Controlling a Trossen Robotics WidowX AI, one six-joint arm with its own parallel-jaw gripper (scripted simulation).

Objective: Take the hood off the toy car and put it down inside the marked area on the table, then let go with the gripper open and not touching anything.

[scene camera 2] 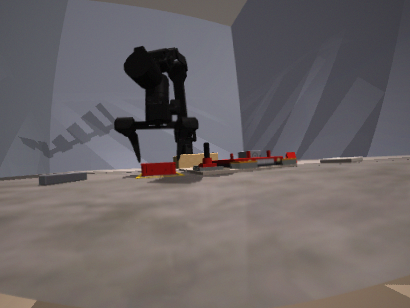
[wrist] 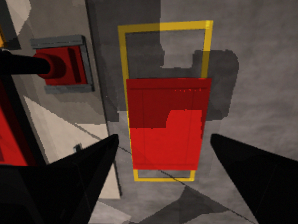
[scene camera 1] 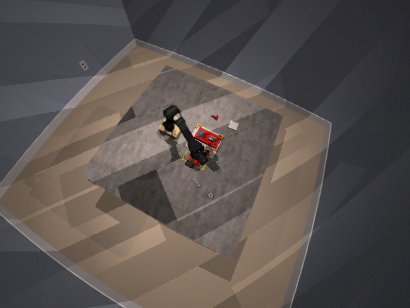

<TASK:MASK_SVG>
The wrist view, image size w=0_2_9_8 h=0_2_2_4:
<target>my gripper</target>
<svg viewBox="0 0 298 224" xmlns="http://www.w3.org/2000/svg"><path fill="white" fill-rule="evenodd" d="M211 134L210 145L243 197L244 202L255 216L258 224L298 224L298 161L264 151L219 134ZM118 134L112 134L83 150L74 152L49 165L0 165L0 224L88 224L115 159L119 145Z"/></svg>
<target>hood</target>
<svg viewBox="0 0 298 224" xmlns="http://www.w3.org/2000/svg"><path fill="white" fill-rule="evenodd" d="M126 79L133 170L197 170L212 78L158 77Z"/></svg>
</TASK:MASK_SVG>
